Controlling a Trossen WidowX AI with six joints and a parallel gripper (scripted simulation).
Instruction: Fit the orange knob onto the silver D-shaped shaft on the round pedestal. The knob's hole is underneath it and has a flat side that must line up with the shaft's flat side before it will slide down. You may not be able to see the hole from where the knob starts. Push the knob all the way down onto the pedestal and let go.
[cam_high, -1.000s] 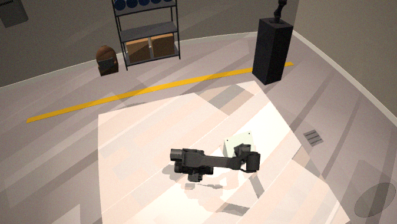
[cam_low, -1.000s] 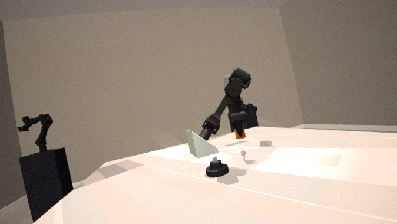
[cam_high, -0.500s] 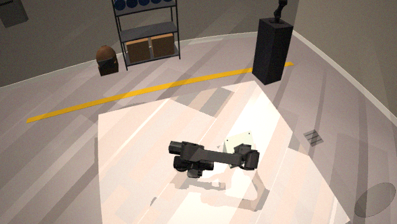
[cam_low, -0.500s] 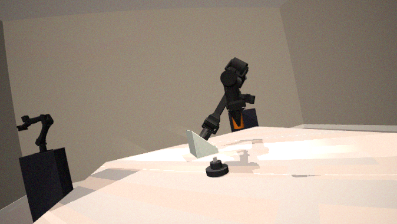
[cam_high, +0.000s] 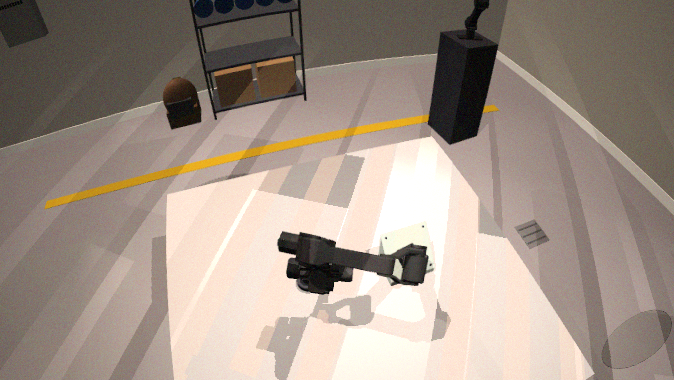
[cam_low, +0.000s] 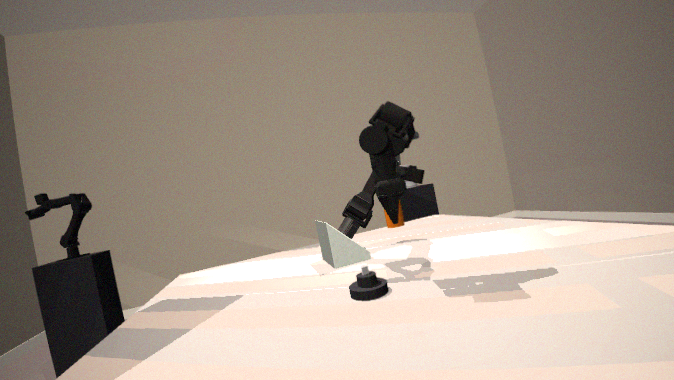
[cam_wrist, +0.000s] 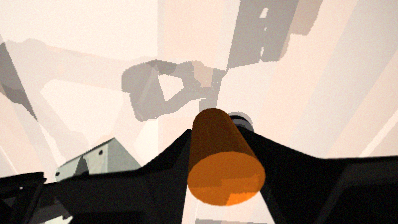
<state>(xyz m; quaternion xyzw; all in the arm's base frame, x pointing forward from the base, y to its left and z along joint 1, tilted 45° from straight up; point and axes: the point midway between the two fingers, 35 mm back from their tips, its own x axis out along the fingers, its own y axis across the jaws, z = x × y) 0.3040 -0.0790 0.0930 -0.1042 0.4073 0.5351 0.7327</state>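
The round pedestal is 10 cm to the right of my gripper tip, 10 cm below it and 1 cm ahead of it. The rest, counted from my gripper tip: orange knob: 3 cm above.
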